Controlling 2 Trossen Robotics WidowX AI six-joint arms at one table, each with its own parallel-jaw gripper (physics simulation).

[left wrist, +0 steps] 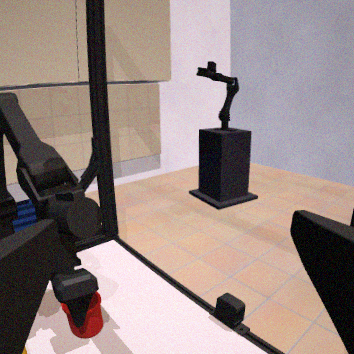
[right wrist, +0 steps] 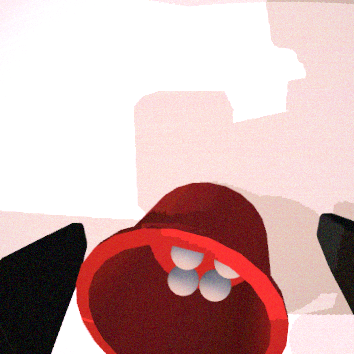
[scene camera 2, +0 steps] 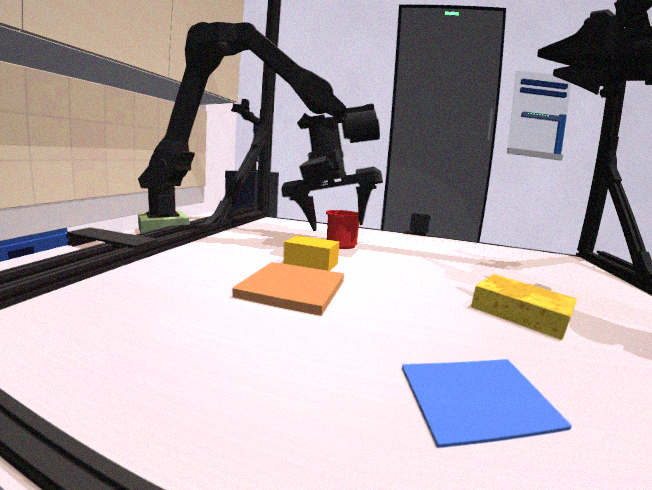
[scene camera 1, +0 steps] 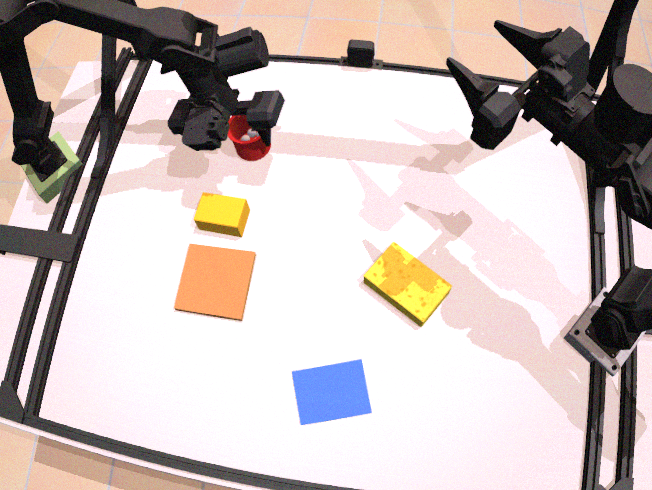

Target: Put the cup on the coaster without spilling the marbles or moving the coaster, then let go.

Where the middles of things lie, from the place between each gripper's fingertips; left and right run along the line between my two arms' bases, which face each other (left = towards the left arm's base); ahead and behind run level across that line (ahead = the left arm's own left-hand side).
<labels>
The red cup [scene camera 2: 342, 226] is 320 mm to the right of my left hand, 320 mm below it and 10 mm ahead of it. From my left hand the other things lie so: yellow block [scene camera 1: 227, 215] (330 mm below, 310 mm to the right, 150 mm ahead); then thin blue square [scene camera 2: 463, 403] (360 mm ahead, 350 mm below, 60 mm to the right); then orange square slab [scene camera 1: 215, 281] (350 mm below, 290 mm to the right, 260 mm ahead).
The red cup is 2 cm behind my right hand and 1 cm below it. Also, from my right hand: yellow block: 12 cm ahead, 1 cm to the left, 2 cm below; thin blue square: 32 cm ahead, 26 cm to the left, 4 cm below; orange square slab: 22 cm ahead, 4 cm to the left, 3 cm below.
</labels>
